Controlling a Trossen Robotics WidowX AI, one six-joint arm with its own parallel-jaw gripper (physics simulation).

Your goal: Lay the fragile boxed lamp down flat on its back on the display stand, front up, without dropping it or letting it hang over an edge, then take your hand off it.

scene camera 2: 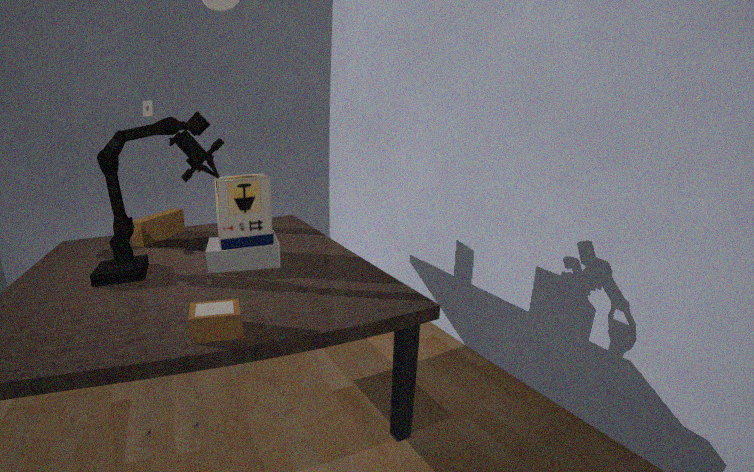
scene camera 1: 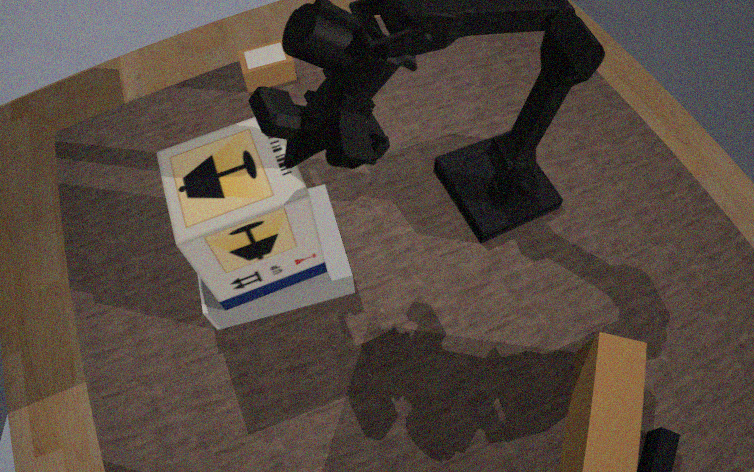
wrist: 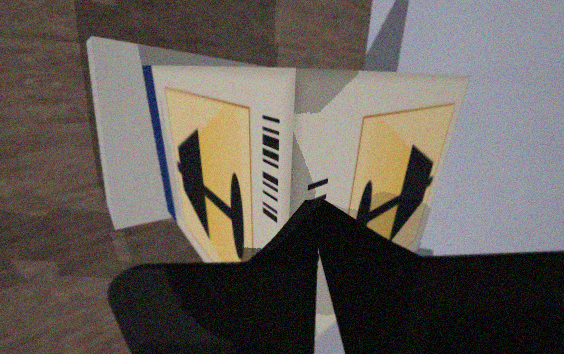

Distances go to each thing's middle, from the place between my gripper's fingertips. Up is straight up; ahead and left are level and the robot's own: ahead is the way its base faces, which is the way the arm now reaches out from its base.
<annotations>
Right now my hand is 80 mm short of the boxed lamp [scene camera 1: 245,222], 20 mm to the left of it and 110 mm above it. Also, from my hand: display stand [scene camera 1: 338,281]: 70 mm ahead, 30 mm to the right, 260 mm below.
</annotations>
